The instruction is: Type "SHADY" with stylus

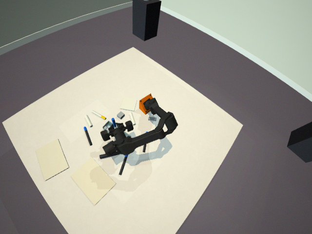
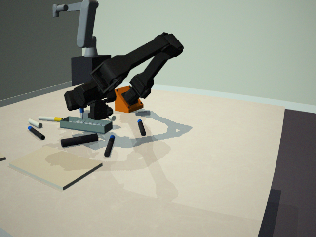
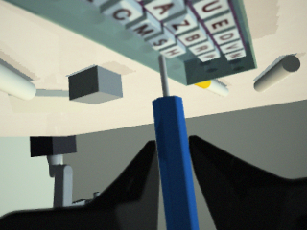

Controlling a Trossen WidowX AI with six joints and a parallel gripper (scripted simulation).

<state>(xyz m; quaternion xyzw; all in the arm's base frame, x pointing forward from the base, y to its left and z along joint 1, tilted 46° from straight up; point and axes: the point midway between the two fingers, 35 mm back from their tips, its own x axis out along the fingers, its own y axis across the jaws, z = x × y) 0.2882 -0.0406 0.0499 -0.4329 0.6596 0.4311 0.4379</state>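
The grey cube lies 9 cm behind my gripper tip, 7 cm below it and 6 cm to the right of it. Also, from my gripper tip: blue stylus 1 cm below; grey stylus tip 5 cm below; yellow-tipped white pen 15 cm to the right, 7 cm below, 2 cm ahead.
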